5 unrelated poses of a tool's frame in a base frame.
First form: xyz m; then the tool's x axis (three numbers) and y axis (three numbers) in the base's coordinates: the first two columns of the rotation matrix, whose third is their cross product.
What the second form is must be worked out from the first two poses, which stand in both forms.
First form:
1: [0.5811, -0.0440, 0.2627, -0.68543, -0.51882, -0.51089, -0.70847, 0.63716, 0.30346]
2: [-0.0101, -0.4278, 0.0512, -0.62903, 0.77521, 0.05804, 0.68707, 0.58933, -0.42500]
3: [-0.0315, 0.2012, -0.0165, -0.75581, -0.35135, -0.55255, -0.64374, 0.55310, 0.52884]
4: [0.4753, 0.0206, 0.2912, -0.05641, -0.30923, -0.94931, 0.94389, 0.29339, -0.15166]
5: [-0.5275, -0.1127, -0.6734, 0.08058, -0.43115, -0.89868, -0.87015, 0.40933, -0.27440]
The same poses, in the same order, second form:
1:
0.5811, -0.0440, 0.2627
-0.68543, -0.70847, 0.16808
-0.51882, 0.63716, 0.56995
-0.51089, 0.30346, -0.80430

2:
-0.0101, -0.4278, 0.0512
-0.62903, 0.68707, -0.36367
0.77521, 0.58933, -0.22746
0.05804, -0.42500, -0.90333

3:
-0.0315, 0.2012, -0.0165
-0.75581, -0.64374, 0.11981
-0.35135, 0.55310, 0.75540
-0.55255, 0.52884, -0.64422

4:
0.4753, 0.0206, 0.2912
-0.05641, 0.94389, 0.32542
-0.30923, 0.29339, -0.90460
-0.94931, -0.15166, 0.27533

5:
-0.5275, -0.1127, -0.6734
0.08058, -0.87015, 0.48616
-0.43115, 0.40933, 0.80410
-0.89868, -0.27440, -0.34218

